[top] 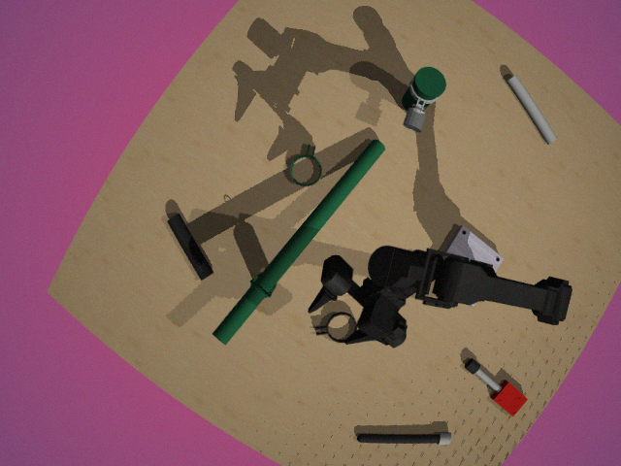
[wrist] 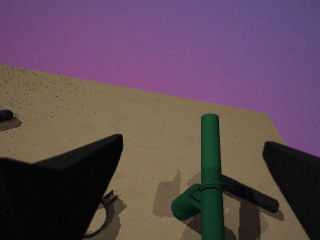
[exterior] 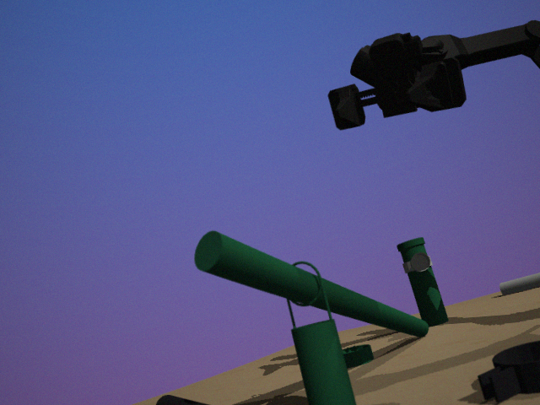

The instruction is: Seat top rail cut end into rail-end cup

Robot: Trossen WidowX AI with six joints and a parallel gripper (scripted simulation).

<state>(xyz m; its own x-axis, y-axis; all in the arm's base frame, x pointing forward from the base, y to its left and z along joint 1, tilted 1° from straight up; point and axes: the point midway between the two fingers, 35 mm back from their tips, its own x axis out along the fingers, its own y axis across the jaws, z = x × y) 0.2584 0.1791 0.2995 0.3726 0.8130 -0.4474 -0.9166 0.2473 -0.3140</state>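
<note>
The rail-end cup lies 30 mm ahead of my gripper tip, 440 mm to the right of it and 170 mm below it. Round my gripper tip: short green post: 130 mm ahead, 20 mm to the left, 210 mm below; black cylinder: 320 mm ahead, 30 mm to the left, 300 mm below; white tube: 250 mm behind, 680 mm to the right, 300 mm below.
</note>
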